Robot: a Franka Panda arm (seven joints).
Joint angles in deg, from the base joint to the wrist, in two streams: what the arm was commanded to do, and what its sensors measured. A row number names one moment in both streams.
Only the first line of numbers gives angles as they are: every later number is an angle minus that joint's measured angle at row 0.
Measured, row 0:
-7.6, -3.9, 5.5, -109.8, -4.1, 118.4, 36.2
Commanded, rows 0 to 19:
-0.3, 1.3, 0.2, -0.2, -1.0, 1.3, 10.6
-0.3, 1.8, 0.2, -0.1, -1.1, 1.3, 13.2
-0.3, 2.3, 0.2, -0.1, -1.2, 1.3, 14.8
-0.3, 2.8, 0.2, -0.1, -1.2, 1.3, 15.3
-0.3, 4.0, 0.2, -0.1, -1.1, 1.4, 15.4
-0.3, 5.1, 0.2, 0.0, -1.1, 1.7, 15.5
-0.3, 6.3, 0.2, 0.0, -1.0, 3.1, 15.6
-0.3, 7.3, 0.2, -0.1, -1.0, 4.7, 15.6
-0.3, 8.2, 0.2, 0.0, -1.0, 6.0, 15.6
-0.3, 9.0, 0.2, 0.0, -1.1, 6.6, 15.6
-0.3, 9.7, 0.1, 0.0, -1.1, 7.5, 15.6
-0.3, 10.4, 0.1, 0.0, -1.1, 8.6, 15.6
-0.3, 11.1, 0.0, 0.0, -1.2, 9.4, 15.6
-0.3, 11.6, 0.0, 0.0, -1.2, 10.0, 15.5
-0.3, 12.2, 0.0, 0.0, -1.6, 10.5, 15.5
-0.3, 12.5, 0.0, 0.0, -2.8, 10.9, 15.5
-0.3, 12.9, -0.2, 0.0, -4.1, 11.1, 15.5
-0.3, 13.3, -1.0, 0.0, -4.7, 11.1, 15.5
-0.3, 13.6, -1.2, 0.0, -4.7, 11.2, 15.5
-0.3, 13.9, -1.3, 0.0, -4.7, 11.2, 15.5
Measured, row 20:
-0.2, 12.5, -0.6, -0.4, -3.0, 10.1, 14.4
